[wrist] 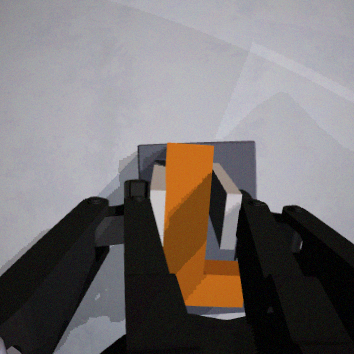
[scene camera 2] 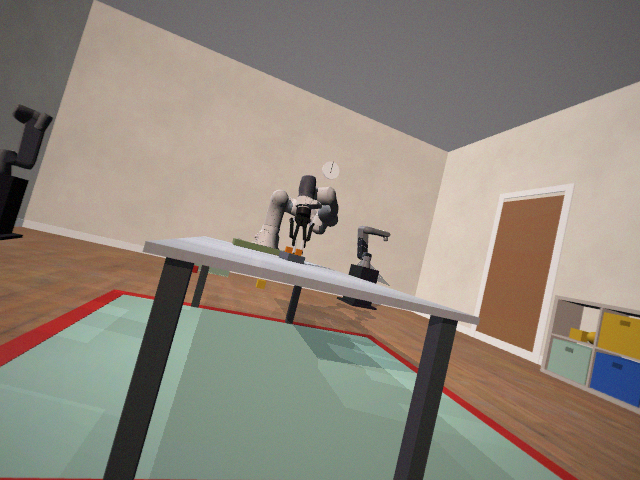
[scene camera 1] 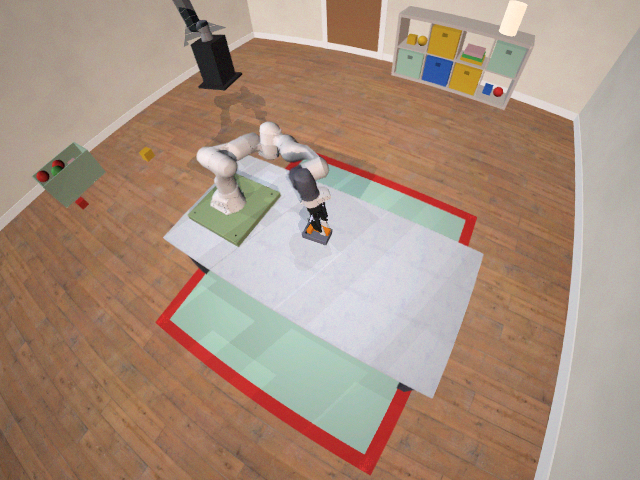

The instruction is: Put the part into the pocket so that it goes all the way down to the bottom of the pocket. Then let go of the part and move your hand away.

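Note:
The part, an orange L-shaped block [scene camera 1: 326,231] [scene camera 2: 288,250] [wrist: 189,162], is over the dark grey pocket block [scene camera 1: 315,238] [scene camera 2: 292,257] [wrist: 237,157] on the table. Its orange sides stand above the grey top in both scene views. My gripper [scene camera 1: 318,227] [scene camera 2: 298,246] [wrist: 185,181] points down and is shut on the long bar of the part, one pale pad on each side. In the wrist view, the short leg points right at the near end. The pocket opening is mostly hidden under the part and fingers, so I cannot tell how deep the part sits.
The pale table [scene camera 1: 361,279] [scene camera 2: 330,279] carries the green base plate [scene camera 1: 258,209] [scene camera 2: 248,244] of the arm, to the left of the pocket block in the first scene view. A shelf unit [scene camera 1: 397,45] and a black pedestal [scene camera 1: 214,62] stand off the table.

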